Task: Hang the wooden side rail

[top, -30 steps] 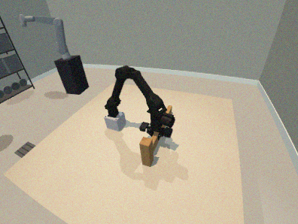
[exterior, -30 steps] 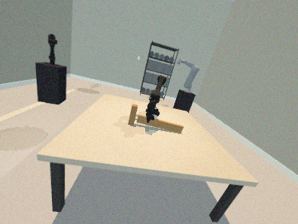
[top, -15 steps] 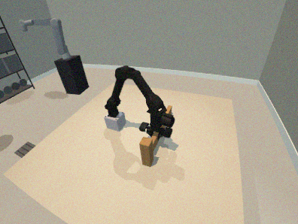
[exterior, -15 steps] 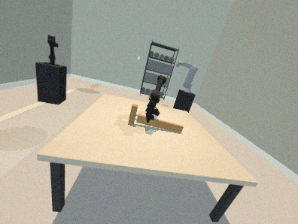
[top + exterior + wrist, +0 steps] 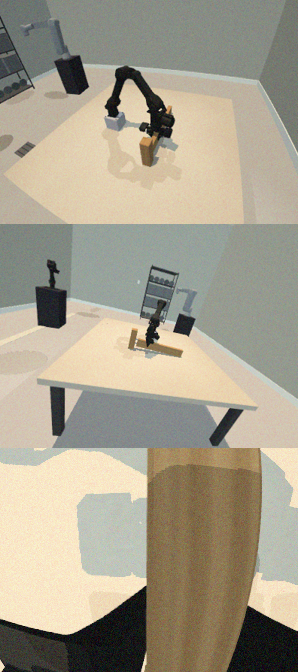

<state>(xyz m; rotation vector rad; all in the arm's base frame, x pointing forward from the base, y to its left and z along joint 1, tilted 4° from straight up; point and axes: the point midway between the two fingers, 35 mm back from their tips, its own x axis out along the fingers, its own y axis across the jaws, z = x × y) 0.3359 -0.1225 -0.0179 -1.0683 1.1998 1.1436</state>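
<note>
The wooden headboard post lies 2 cm behind my gripper tip, 14 cm to the right of it and 4 cm above it.
</note>
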